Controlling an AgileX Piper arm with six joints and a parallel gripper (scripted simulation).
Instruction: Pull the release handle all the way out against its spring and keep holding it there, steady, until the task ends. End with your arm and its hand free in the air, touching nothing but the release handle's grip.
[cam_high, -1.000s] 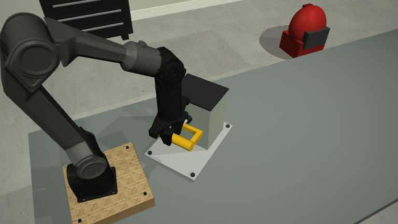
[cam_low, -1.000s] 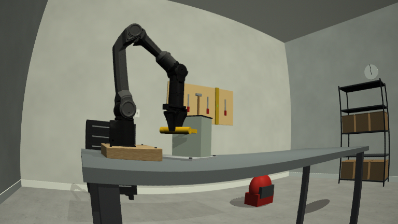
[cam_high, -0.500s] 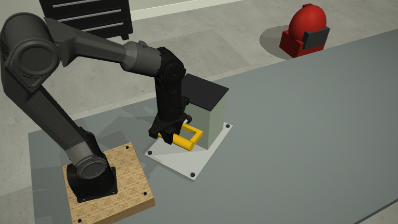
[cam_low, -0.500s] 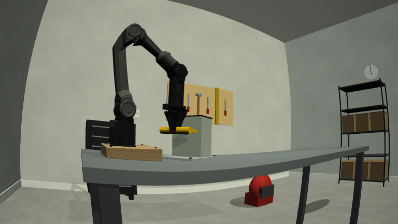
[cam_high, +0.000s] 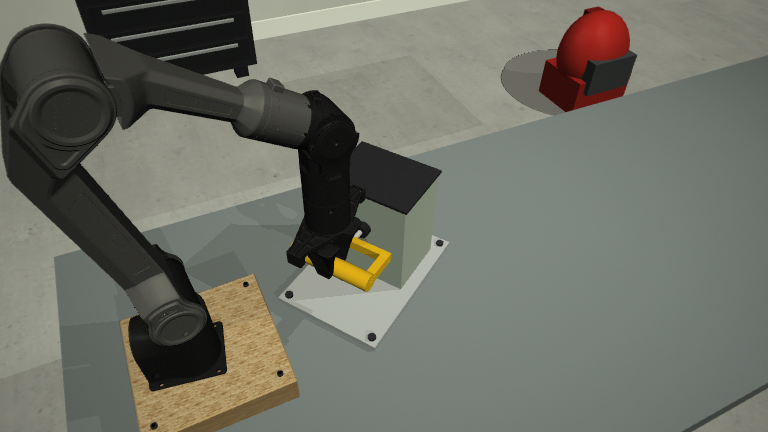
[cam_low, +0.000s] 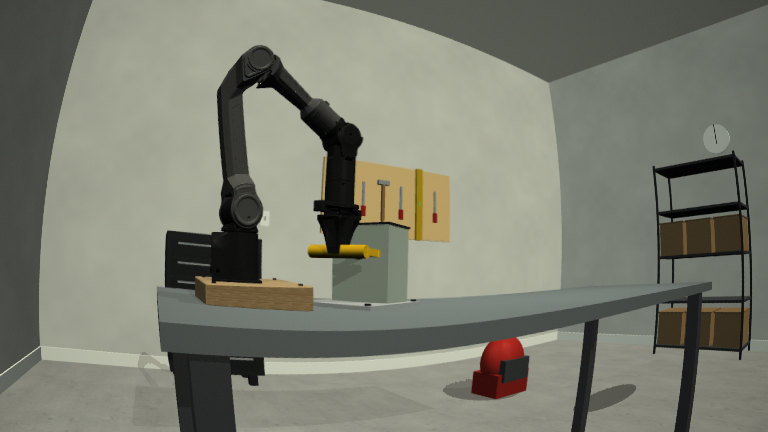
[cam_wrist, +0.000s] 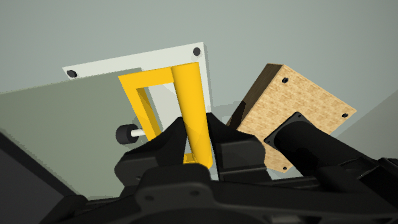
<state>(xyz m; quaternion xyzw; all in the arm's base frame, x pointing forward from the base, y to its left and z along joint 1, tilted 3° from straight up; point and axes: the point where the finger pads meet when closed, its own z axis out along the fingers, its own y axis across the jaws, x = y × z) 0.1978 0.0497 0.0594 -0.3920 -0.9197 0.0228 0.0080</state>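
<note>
My hand is 4 cm to the right of the yellow release handle and 4 cm short of it.
</note>
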